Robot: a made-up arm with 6 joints.
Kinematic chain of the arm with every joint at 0, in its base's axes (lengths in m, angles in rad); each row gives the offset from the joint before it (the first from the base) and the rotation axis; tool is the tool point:
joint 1: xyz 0 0 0.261 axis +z
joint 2: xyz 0 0 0 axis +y
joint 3: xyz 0 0 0.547 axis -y
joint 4: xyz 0 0 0 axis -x
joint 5: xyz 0.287 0 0 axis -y
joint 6: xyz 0 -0.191 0 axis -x
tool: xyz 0 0 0
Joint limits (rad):
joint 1: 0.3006..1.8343
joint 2: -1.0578..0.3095
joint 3: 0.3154..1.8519
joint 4: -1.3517..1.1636
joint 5: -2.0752..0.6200
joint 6: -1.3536..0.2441
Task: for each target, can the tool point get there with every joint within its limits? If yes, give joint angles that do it. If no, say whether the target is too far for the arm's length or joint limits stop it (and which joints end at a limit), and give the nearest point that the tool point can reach.
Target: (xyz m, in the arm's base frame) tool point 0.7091 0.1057 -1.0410
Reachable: no: too far | nearest point 0.4466 0.0950 0.5973 | short by 1.659 m
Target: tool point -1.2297 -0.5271 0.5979
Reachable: no: too far | nearest point -0.7494 -0.3212 0.5563 | short by 0.524 m
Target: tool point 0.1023 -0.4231 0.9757
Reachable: yes | joints 1.3841 -0.6817 1.2948 -0.3562 -1.2375 -0.1978
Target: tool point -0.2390 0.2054 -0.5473
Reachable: no: joint limits stop it (at a limit: joint 1, joint 2, joint 3, joint 4) | nearest point -0.0784 0.4498 0.5973 | short by 1.181 m
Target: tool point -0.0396 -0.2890 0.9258
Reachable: yes | joints 0.7558 -0.7307 0.5351 -0.2886 -0.0479 -0.5950
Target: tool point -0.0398 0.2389 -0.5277
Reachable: no: joint limits stop it (at a limit: joint 2, joint 3, joint 4) | nearest point -0.0750 0.4504 0.5973 | short by 1.145 m
